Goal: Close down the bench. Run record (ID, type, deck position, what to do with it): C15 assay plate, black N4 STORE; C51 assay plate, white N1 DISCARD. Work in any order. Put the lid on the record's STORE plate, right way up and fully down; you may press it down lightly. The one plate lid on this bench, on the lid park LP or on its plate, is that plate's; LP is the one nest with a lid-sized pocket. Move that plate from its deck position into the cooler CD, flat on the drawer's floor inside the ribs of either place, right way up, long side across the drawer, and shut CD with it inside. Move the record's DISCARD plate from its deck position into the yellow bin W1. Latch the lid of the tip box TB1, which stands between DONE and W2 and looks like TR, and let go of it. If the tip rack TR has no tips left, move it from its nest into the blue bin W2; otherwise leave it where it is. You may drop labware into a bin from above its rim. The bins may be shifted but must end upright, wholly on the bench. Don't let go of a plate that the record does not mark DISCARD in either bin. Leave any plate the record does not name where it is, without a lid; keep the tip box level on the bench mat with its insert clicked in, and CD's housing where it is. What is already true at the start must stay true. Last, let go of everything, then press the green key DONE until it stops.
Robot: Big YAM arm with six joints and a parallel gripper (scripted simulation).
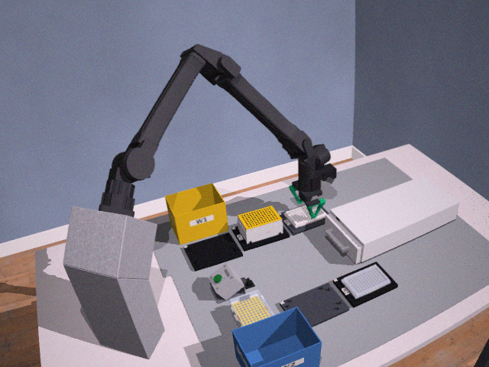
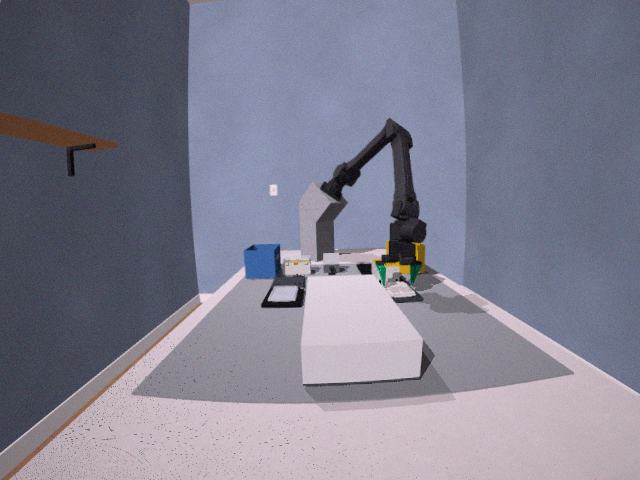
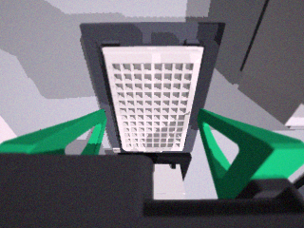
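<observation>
The white assay plate is 20 mm below my hand. Round my hand: N1 label (80 mm behind, 30 mm below, 20 mm to the right); clear plate lid (160 mm to the right, 160 mm ahead, 10 mm below); tip rack TR (180 mm behind, 50 mm to the right, 10 mm above).
</observation>
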